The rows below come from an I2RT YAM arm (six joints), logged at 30 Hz.
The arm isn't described. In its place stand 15 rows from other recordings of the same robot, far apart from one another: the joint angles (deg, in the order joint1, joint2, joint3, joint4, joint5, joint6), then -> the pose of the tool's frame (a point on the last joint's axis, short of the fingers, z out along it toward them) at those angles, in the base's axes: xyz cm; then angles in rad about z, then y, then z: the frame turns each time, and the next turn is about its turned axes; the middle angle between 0 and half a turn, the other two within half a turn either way.
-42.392 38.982 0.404 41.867 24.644 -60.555 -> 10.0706, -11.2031, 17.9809, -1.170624, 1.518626, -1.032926
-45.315 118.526 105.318 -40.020 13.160 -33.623 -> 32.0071, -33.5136, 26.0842, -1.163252, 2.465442, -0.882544
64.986 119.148 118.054 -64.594 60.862 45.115 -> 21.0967, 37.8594, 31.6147, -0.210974, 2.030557, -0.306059
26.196 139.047 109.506 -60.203 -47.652 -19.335 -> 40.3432, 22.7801, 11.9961, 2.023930, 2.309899, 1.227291
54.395 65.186 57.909 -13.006 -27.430 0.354 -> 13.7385, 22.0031, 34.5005, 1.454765, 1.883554, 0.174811
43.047 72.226 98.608 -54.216 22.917 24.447 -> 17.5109, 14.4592, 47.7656, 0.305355, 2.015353, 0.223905
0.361 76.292 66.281 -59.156 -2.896 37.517 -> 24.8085, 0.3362, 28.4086, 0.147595, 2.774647, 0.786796
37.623 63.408 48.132 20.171 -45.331 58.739 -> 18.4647, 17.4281, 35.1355, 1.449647, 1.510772, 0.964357
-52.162 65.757 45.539 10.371 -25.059 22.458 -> 17.5646, -20.1551, 30.7682, -0.467315, 1.726343, 0.465352
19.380 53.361 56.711 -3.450 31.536 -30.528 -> 20.2268, 5.1412, 39.9370, -0.212163, 1.572284, -0.533727
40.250 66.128 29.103 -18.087 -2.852 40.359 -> 15.7267, 13.5458, 16.5424, 0.789374, 2.530908, 0.775632
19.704 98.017 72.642 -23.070 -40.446 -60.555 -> 34.1445, 14.6814, 24.8491, 1.253419, 2.176675, -0.425107
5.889 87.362 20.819 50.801 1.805 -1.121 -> 26.4599, 2.6165, 14.6623, 0.070052, 1.845406, -0.028444
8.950 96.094 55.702 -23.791 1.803 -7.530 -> 31.7492, 4.8868, 16.4300, 0.084050, 2.689979, -0.196367
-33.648 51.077 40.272 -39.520 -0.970 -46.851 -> 14.6853, -9.7022, 24.7546, -0.560754, 2.448961, -0.797298
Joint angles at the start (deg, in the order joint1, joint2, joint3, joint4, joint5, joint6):
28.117 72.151 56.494 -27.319 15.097 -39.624
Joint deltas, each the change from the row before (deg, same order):
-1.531 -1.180 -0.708 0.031 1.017 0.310
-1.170 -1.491 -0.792 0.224 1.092 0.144
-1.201 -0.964 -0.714 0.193 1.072 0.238
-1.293 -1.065 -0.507 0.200 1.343 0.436
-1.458 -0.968 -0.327 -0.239 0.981 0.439
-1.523 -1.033 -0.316 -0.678 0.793 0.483
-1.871 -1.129 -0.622 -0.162 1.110 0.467
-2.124 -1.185 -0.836 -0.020 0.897 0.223
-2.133 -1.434 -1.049 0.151 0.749 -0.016
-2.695 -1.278 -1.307 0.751 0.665 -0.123
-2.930 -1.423 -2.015 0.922 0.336 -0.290
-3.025 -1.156 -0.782 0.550 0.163 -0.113
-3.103 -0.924 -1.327 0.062 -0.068 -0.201
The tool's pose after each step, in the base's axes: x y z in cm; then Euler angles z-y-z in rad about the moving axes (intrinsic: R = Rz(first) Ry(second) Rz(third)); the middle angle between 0 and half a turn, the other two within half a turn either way. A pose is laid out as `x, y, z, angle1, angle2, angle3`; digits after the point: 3 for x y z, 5 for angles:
24.220, 11.016, 28.374, 0.09070, 2.27669, -0.93498
23.981, 10.230, 28.592, 0.05126, 2.25698, -0.94004
23.876, 9.514, 28.619, 0.00950, 2.24503, -0.94661
23.764, 8.751, 28.806, -0.03747, 2.22666, -0.94977
23.646, 7.951, 28.985, -0.08127, 2.21557, -0.95081
23.442, 7.123, 29.124, -0.12419, 2.21098, -0.95192
23.248, 6.152, 29.192, -0.17776, 2.19990, -0.95392
23.019, 5.107, 29.165, -0.23122, 2.19009, -0.95737
22.675, 4.075, 29.118, -0.28040, 2.17790, -0.96075
22.412, 2.882, 28.936, -0.33647, 2.16339, -0.96278
22.013, 1.639, 28.399, -0.39235, 2.15660, -0.96805
21.711, 0.433, 28.423, -0.44302, 2.14184, -0.96198
21.314, -0.753, 27.965, -0.49779, 2.14733, -0.96836

